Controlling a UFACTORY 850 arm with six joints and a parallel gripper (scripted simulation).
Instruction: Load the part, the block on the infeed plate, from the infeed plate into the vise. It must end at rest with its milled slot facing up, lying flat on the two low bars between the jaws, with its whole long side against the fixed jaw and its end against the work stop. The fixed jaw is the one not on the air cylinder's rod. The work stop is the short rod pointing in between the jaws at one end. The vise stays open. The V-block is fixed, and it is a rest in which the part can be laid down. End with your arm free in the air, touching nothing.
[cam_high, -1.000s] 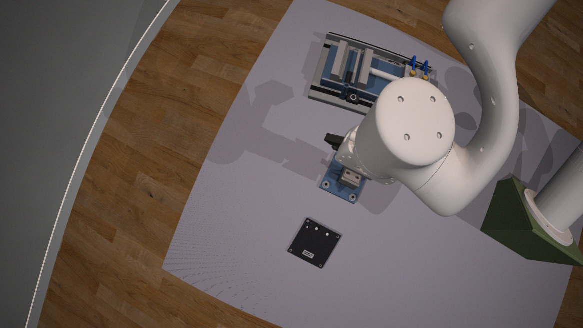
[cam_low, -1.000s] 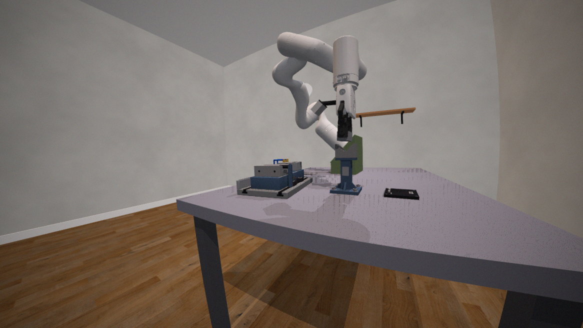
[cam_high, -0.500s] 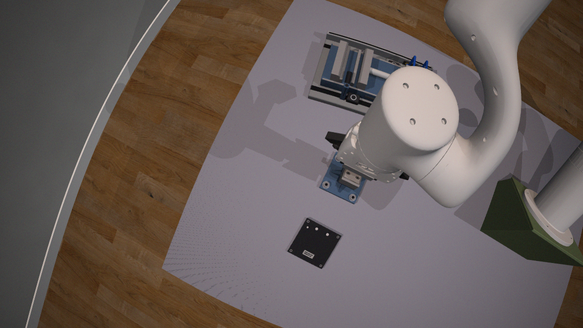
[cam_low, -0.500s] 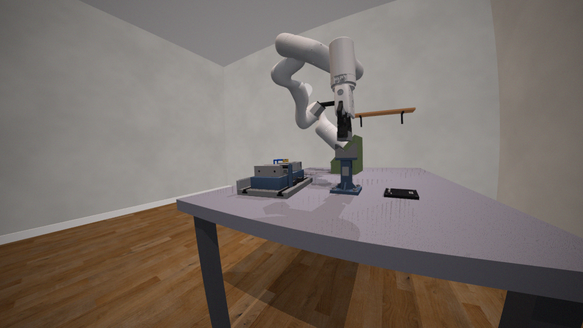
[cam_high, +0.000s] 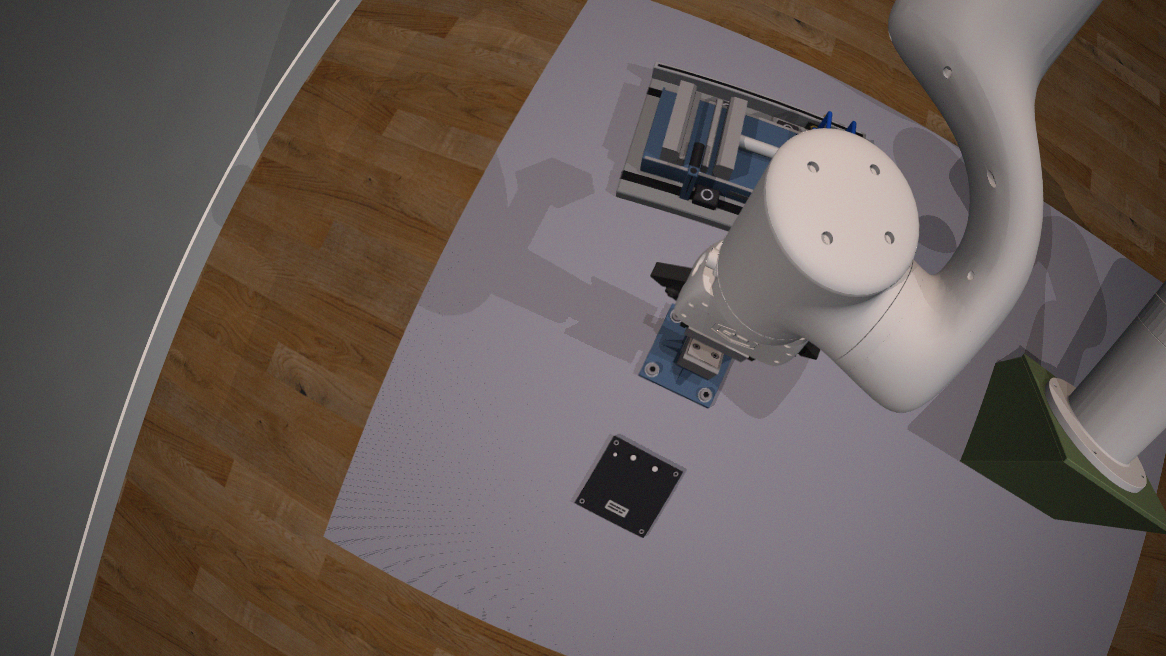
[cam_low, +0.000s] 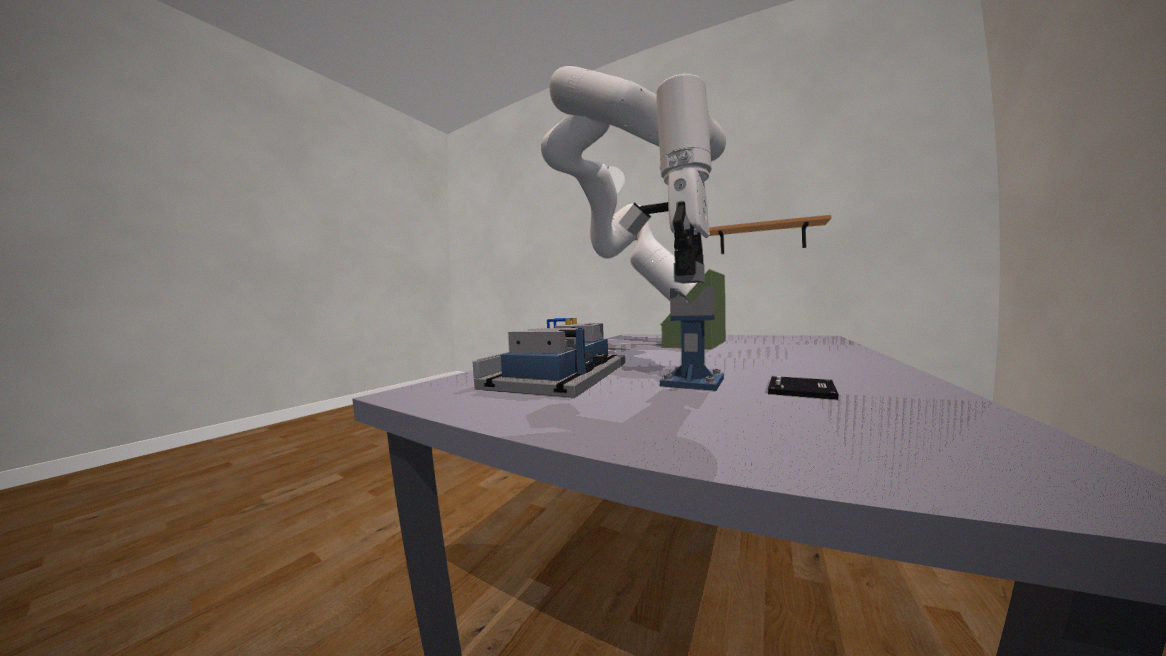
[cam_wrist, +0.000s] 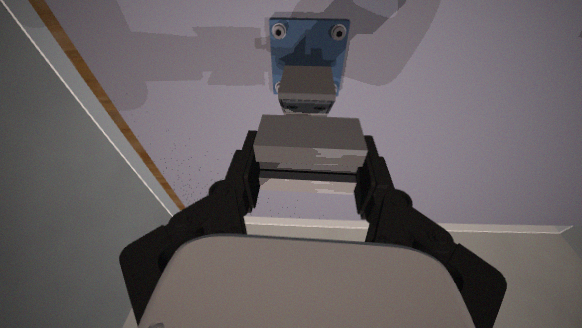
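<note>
The part is right at my hand. The rest, counted from my hand: moving jaw 25 cm to the right, 12 cm below, 4 cm ahead; then work stop 20 cm to the right, 11 cm below, 7 cm ahead; then black infeed plate 19 cm below, 17 cm to the left, 2 cm ahead.
</note>
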